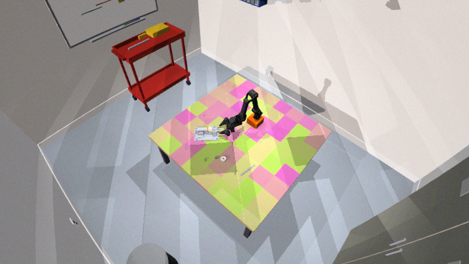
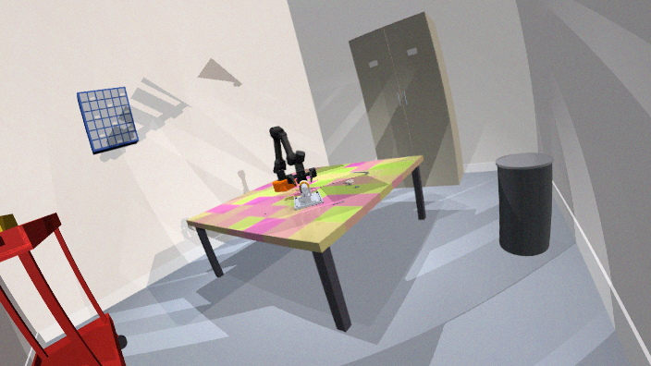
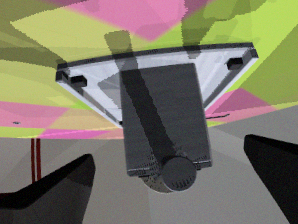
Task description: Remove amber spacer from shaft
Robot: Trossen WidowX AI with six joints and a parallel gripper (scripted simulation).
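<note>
My gripper tip is now 40 mm to the left of the thin shaft, 40 mm short of it and 10 mm below it. The rest, counted from my gripper tip: white disc (230 mm to the left, 160 mm ahead, 70 mm below).
</note>
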